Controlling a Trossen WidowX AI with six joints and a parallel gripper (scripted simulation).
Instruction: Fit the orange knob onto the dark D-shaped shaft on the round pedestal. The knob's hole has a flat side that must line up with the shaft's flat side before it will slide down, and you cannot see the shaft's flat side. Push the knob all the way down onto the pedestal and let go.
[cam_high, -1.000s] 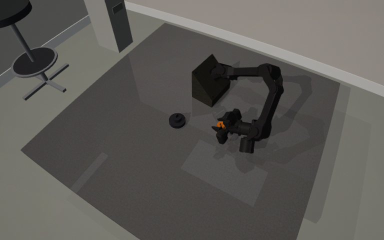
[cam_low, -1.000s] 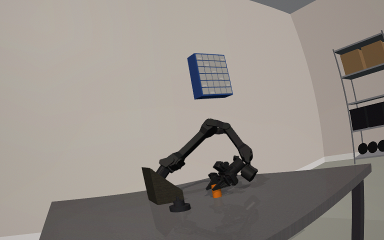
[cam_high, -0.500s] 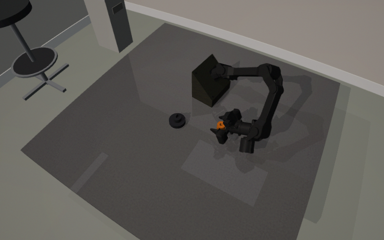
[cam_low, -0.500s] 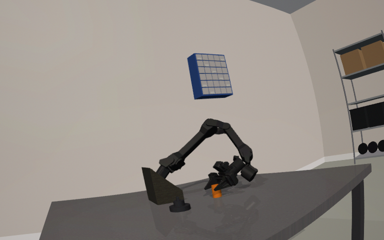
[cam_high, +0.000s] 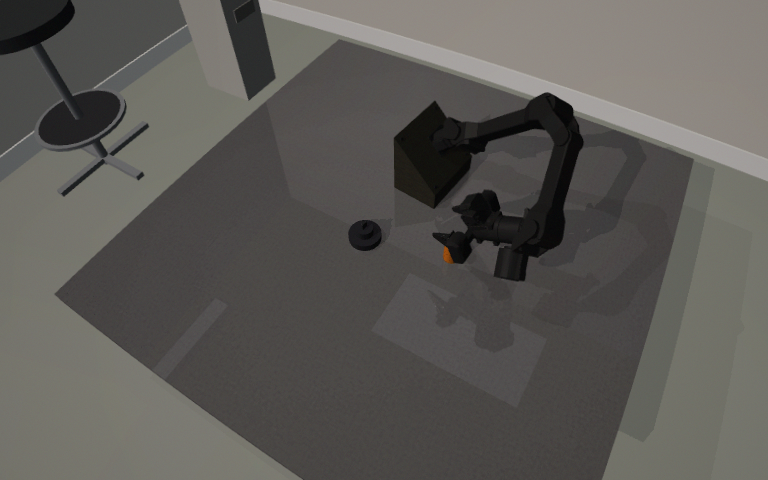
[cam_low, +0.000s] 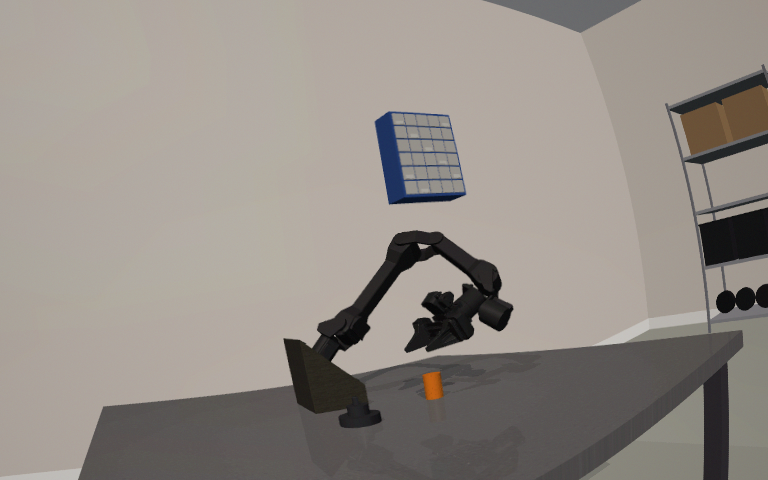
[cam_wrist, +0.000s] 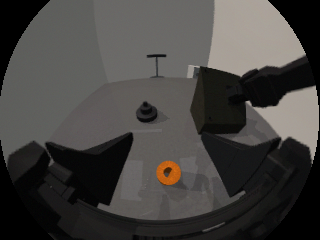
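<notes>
Now: gripper tip 9 cm above the orange knob, 3 cm to the right of it and 1 cm past it. Round my gripper tip: pedestal 18 cm to the right, 9 cm below, 7 cm ahead.
</notes>
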